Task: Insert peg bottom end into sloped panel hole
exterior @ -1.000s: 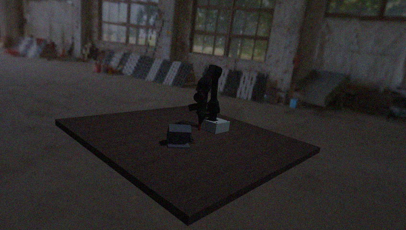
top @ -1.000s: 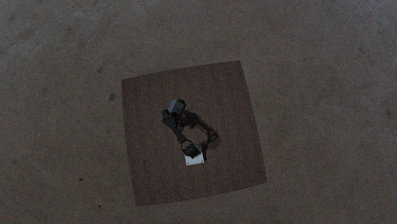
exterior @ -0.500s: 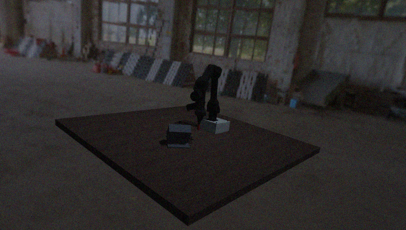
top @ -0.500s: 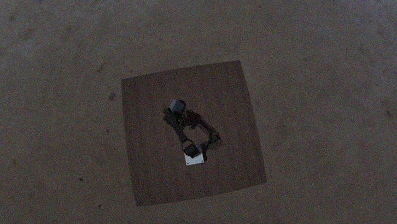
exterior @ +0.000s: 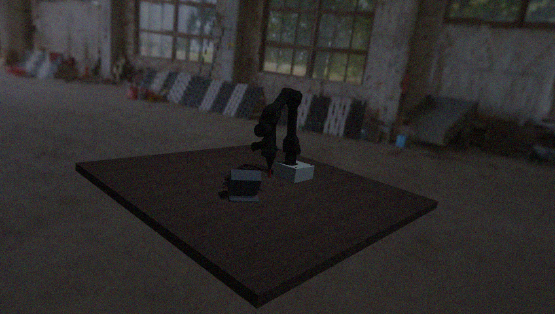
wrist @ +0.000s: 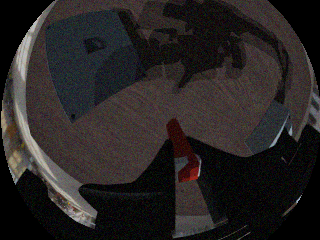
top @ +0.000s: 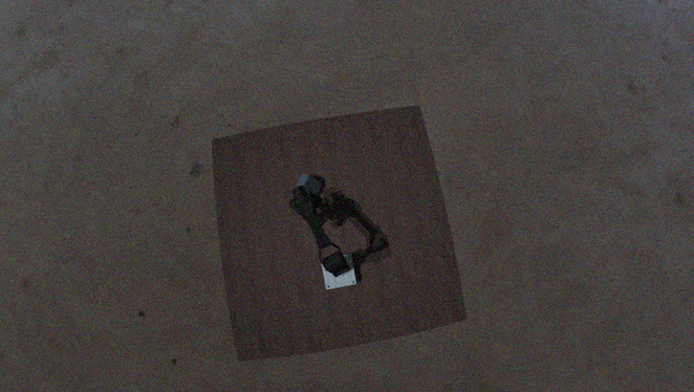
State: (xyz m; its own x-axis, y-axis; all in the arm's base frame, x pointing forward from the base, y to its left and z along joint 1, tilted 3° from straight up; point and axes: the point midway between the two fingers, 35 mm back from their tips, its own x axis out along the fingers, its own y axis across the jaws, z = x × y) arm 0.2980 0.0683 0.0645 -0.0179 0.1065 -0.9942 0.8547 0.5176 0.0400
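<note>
The sloped panel is 130 mm ahead of my gripper tip, 30 mm to the right of it and 50 mm below it. Also, from my gripper tip: red peg (20 mm above).
</note>
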